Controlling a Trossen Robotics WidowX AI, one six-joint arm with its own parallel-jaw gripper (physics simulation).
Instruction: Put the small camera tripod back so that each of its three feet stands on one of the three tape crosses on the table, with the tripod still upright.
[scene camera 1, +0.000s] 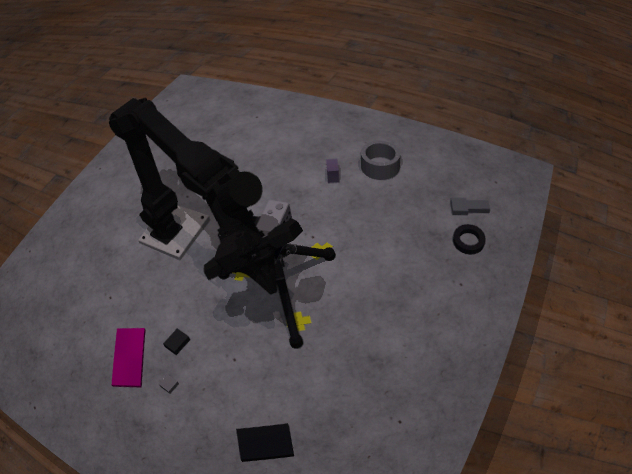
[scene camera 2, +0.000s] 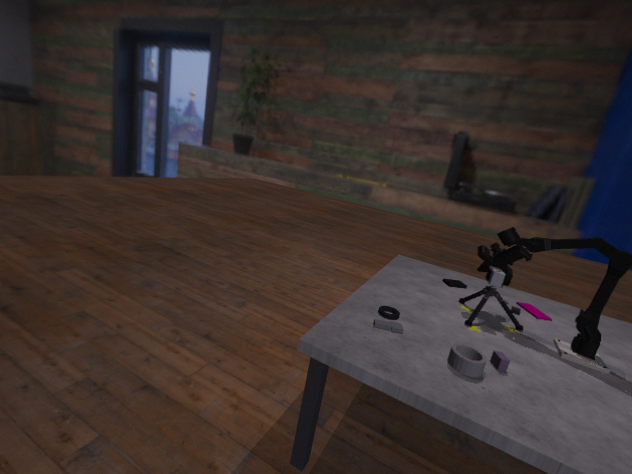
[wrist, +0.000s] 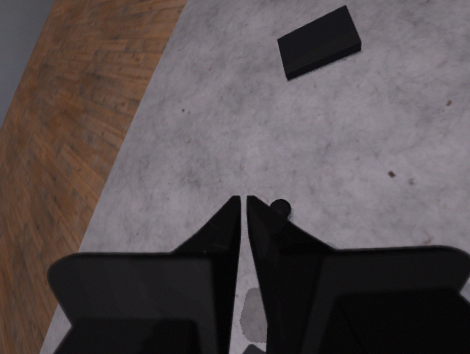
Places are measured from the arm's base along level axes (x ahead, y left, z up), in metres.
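Where they show: gripper, fingertip midpoint: (scene camera 1: 274, 292) (scene camera 2: 477, 270) (wrist: 243, 203); arm's base, link origin: (scene camera 1: 166, 231) (scene camera 2: 582, 352).
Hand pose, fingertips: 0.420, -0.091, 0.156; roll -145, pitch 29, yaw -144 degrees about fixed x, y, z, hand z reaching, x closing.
Observation:
Each offset is from my fingertips to the centre of the thing, as dx, dy, dz. "spot": to the spot under its first point.
The black tripod (scene camera 1: 286, 301) (scene camera 2: 478, 309) stands upright on splayed legs, its grey head @[spot: -0.077, +0.127, +0.053] (scene camera 1: 277, 210) (scene camera 2: 496, 277) close beside the gripper. One foot @[spot: +0.025, +0.008, -0.151] (scene camera 1: 296, 340) (wrist: 280, 207) is on the table just off a yellow cross @[-0.006, +0.058, -0.169] (scene camera 1: 303, 320). Another foot (scene camera 1: 328, 253) (scene camera 2: 468, 322) is at the edge of a second cross @[-0.068, +0.240, -0.169] (scene camera 1: 319, 248) (scene camera 2: 474, 329). The third cross @[-0.187, +0.100, -0.169] (scene camera 1: 238, 277) (scene camera 2: 510, 329) is partly hidden by the arm in scene camera 1. My gripper (scene camera 1: 273, 289) (scene camera 2: 481, 268) (wrist: 243, 203) is shut above the legs, with bare table showing through the thin gap.
A black slab @[+0.105, -0.219, -0.162] (scene camera 1: 264, 441) (scene camera 2: 454, 283) (wrist: 320, 42), a magenta slab @[-0.259, -0.232, -0.165] (scene camera 1: 128, 357) (scene camera 2: 533, 311), a dark block @[-0.189, -0.132, -0.162] (scene camera 1: 176, 341) and a small grey piece @[-0.137, -0.225, -0.163] (scene camera 1: 168, 384) lie around. A grey ring @[-0.092, +0.551, -0.145] (scene camera 1: 380, 170), a purple block @[-0.176, +0.457, -0.149] (scene camera 1: 332, 171), a grey stepped piece @[+0.174, +0.536, -0.162] (scene camera 1: 469, 206) and a black ring @[+0.212, +0.436, -0.162] (scene camera 1: 456, 238) lie across.

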